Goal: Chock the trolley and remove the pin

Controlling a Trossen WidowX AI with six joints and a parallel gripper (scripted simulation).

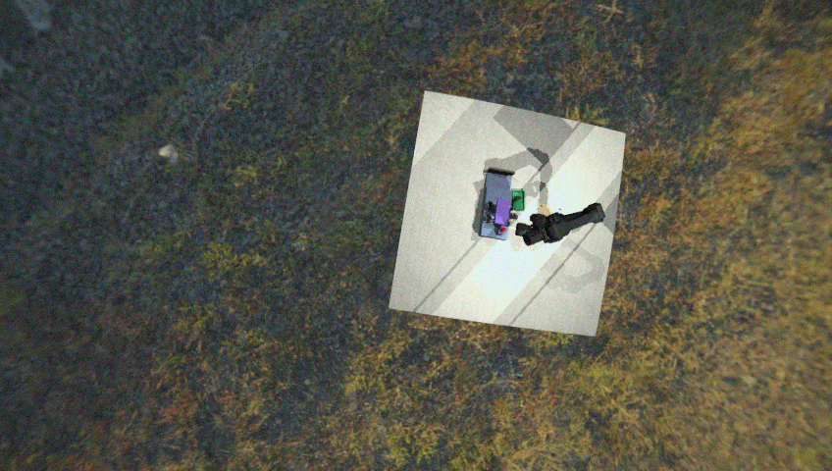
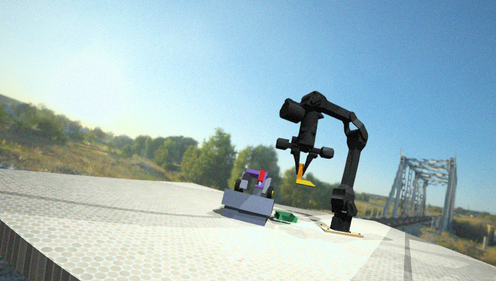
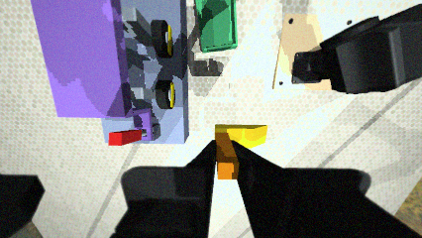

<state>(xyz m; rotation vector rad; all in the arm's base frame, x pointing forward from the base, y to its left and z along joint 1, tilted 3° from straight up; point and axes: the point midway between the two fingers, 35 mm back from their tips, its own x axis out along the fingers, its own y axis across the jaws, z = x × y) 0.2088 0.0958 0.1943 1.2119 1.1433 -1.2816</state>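
My gripper tip is now 12 cm short of the red-headed stop pin, 1 cm to the right of it and 5 cm above it. Also, from my gripper tip: yellow chock 2 cm behind, 1 cm below; then grey-blue ramp 13 cm ahead, 9 cm to the right, 13 cm below; then purple trolley 13 cm ahead, 9 cm to the right, 6 cm below.
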